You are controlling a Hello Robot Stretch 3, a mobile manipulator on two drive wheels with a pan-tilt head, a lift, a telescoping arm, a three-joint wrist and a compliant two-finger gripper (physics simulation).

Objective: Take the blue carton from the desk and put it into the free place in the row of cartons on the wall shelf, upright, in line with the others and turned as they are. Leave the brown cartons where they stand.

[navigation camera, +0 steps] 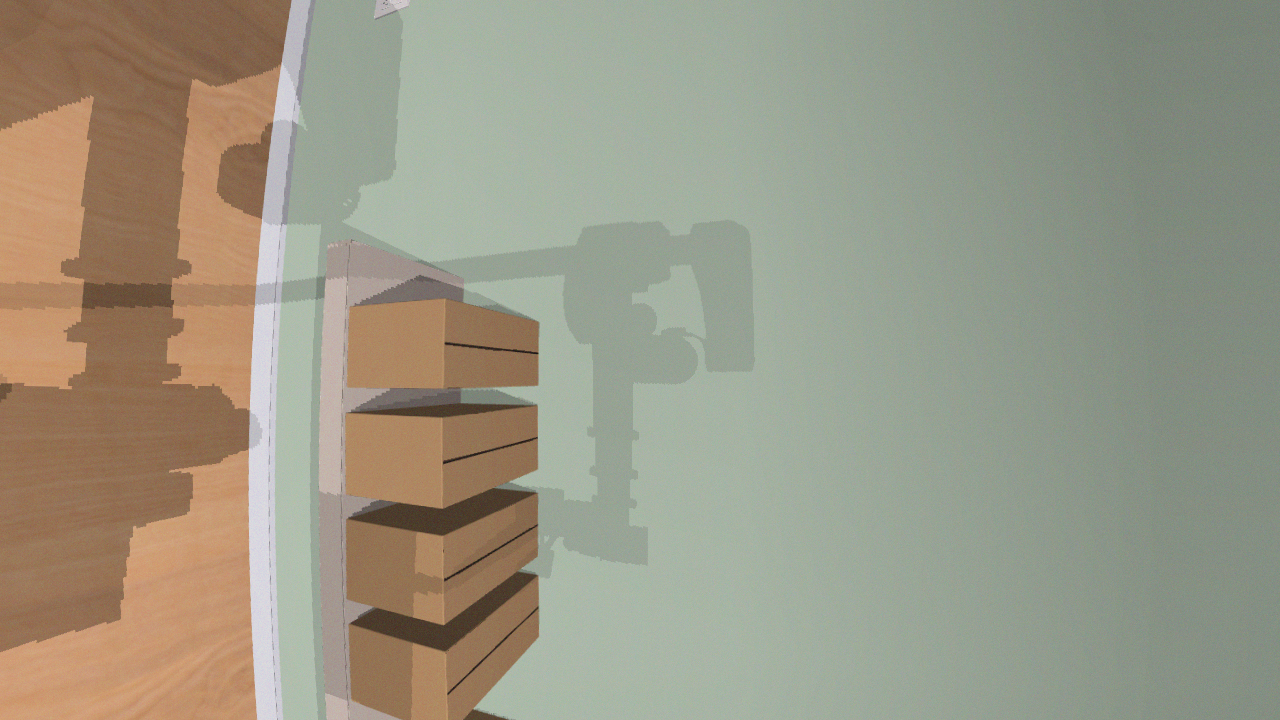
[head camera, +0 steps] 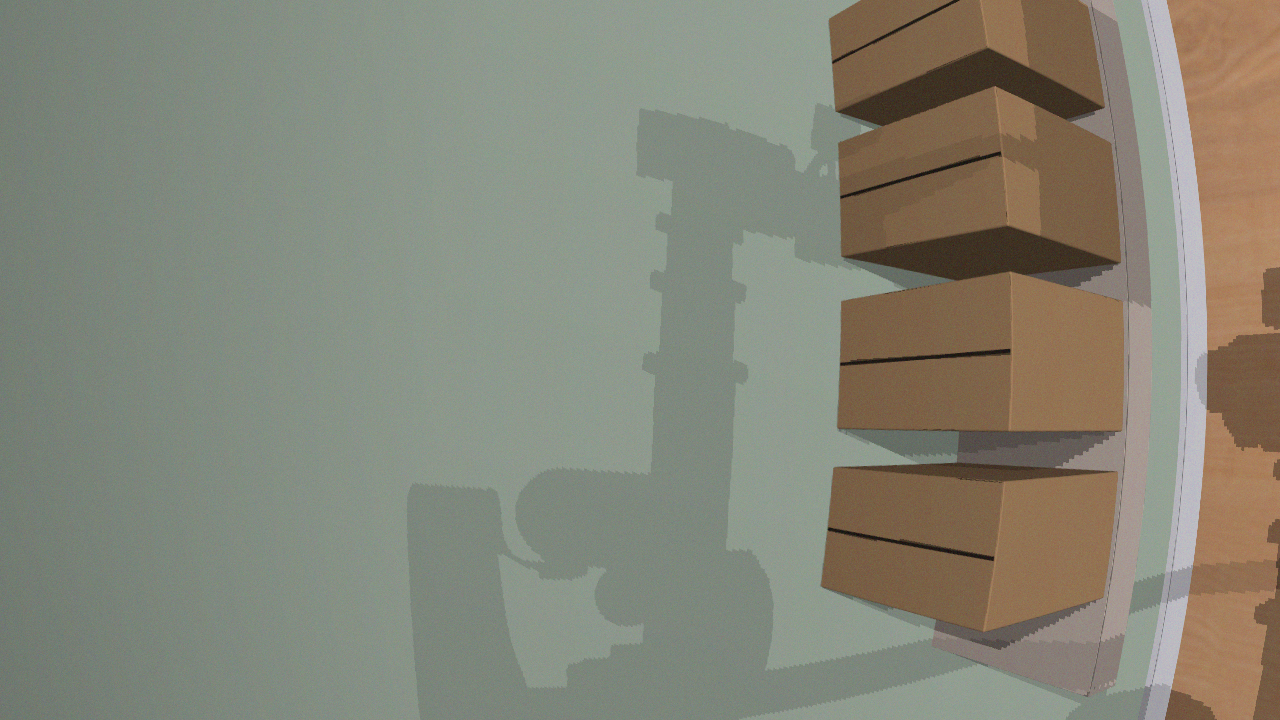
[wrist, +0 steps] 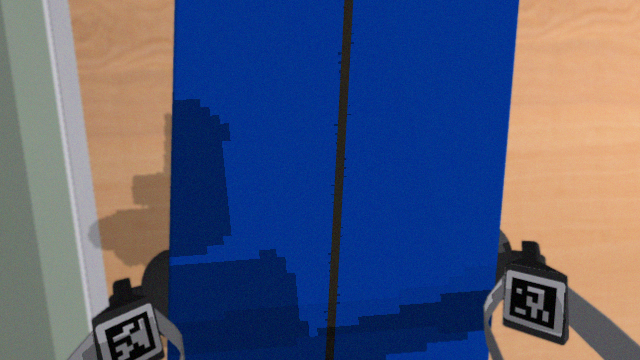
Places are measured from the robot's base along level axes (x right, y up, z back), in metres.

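Pixels of known places: gripper, fingertip midpoint: (wrist: pixel 326 265).
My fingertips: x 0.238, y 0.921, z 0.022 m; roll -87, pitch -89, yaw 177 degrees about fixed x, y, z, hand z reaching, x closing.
Note:
Ahead of a thing's pixels: the offset from my fingertips to its top centre. "pt": to the spot under its first point. Level surfaces: height alone.
The blue carton {dx +0.047, dy +0.052, dz +0.008 m} (wrist: pixel 265 175) fills the middle of the wrist view, its dark seam running lengthwise, with floor behind it. My gripper (wrist: pixel 326 265) is shut on it, one fingertip at each side; both tips are partly hidden by the carton. The head and navigation views show neither gripper nor blue carton. The wall shelf (head camera: pixel 1138 358) (navigation camera: pixel 333 358) bears closely spaced brown cartons, among them one {dx -0.162, dy -0.063, dz -0.615 m} (head camera: pixel 1065 358) (navigation camera: pixel 393 456) and an end one {dx -0.318, dy -0.063, dz -0.622 m} (head camera: pixel 1051 546) (navigation camera: pixel 398 344), seams facing the same way. A brown sliver shows at the navigation view's bottom edge. I cannot make out the free place.
The green wall (head camera: pixel 268 268) (navigation camera: pixel 895 358) (wrist: pixel 35 150) carries the shelf. A white baseboard (head camera: pixel 1194 358) (navigation camera: pixel 261 537) (wrist: pixel 75 150) separates it from the wooden floor {dy -0.921 m} (head camera: pixel 1235 179) (navigation camera: pixel 205 671) (wrist: pixel 575 125). The robot's shadow crosses wall, floor and cartons. A wall socket {pt dx -1.200, dy -0.522, dz -0.784 m} (navigation camera: pixel 390 7) shows at the navigation view's top edge.

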